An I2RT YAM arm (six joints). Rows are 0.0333 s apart.
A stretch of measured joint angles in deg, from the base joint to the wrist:
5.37 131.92 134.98 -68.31 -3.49 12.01
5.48 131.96 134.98 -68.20 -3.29 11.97
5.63 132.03 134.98 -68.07 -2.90 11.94
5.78 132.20 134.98 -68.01 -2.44 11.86
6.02 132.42 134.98 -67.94 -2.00 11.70
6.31 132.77 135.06 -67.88 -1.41 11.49
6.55 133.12 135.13 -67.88 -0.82 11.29
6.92 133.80 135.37 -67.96 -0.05 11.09
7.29 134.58 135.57 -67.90 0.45 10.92
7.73 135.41 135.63 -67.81 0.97 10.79
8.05 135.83 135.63 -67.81 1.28 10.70
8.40 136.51 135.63 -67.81 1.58 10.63
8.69 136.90 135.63 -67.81 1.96 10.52
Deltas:
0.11 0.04 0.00 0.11 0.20 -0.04
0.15 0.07 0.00 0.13 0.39 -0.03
0.15 0.17 0.00 0.06 0.46 -0.08
0.24 0.22 0.00 0.07 0.44 -0.16
0.29 0.35 0.08 0.06 0.59 -0.21
0.24 0.35 0.07 0.00 0.59 -0.20
0.37 0.68 0.24 -0.08 0.77 -0.20
0.37 0.78 0.20 0.06 0.50 -0.17
0.44 0.83 0.06 0.09 0.52 -0.13
0.32 0.42 0.00 0.00 0.31 -0.09
0.35 0.68 0.00 0.00 0.30 -0.07
0.29 0.39 0.00 0.00 0.38 -0.11

